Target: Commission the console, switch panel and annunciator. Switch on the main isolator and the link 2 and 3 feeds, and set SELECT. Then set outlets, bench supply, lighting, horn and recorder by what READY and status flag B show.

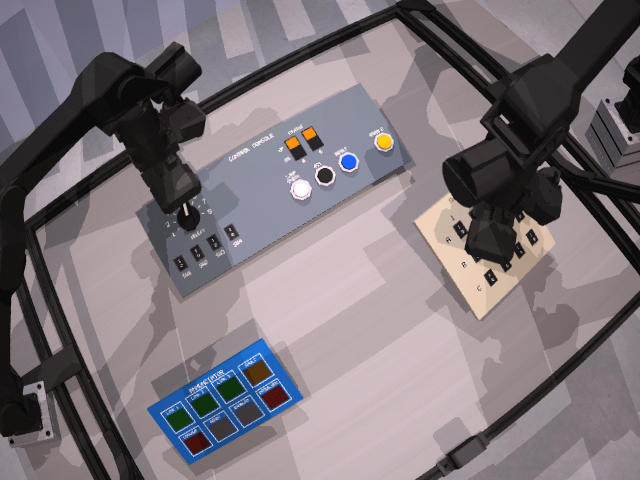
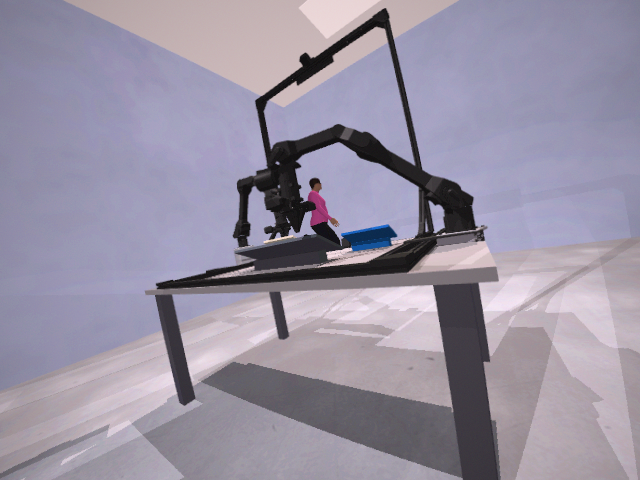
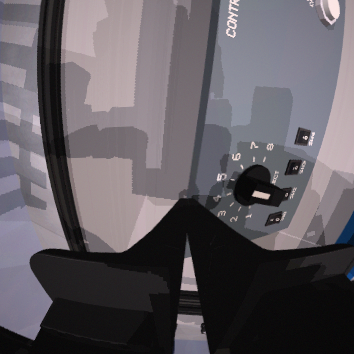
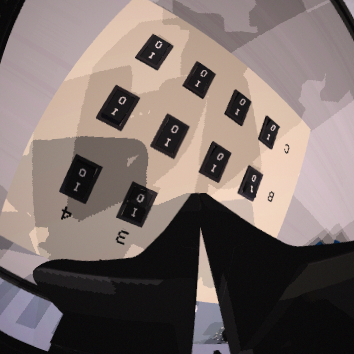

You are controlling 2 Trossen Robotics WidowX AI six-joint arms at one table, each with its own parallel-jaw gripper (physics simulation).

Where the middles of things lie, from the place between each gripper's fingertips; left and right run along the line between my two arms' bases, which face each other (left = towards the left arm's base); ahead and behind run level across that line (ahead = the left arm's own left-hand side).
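Labels:
Black SELECT knob [image 3: 253,185]: 3 cm below my left hand, 6 cm behind it, 1 cm to the right of it.
Black SELECT knob: 1 cm below my right hand, 21 cm ahead of it, 37 cm to the left of it.

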